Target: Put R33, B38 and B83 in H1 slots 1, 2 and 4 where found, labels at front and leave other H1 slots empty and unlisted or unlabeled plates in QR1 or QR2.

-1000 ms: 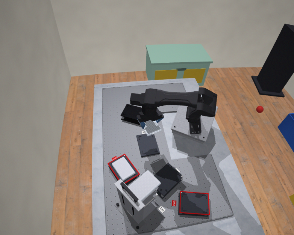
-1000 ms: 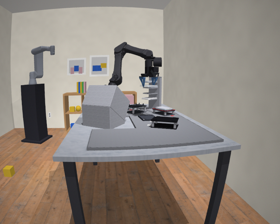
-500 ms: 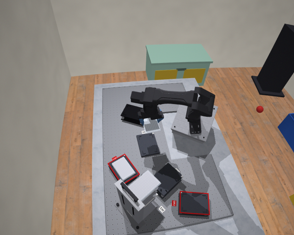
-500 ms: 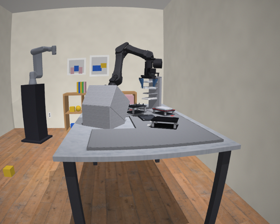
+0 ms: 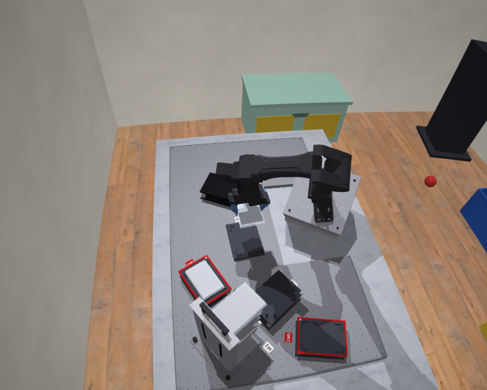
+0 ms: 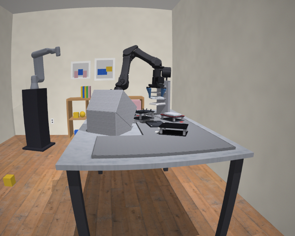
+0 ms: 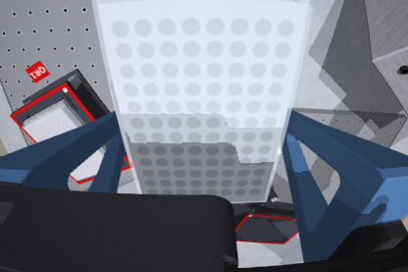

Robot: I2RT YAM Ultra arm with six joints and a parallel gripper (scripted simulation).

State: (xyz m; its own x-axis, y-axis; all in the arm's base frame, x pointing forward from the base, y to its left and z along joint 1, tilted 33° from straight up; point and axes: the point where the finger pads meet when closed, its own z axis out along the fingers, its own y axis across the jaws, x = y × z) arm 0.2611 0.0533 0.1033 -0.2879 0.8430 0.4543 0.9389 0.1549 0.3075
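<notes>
My gripper is now 190 mm above the flat dark nest N6 and 10 mm short of it. The rest, counted from my hand: quarantine nest QR1: 200 mm to the left, 160 mm below, 140 mm ahead; then black landing nest L1: 240 mm to the right, 150 mm below, 120 mm ahead; then deck label N6: 200 mm below, 100 mm to the right, 40 mm ahead.
</notes>
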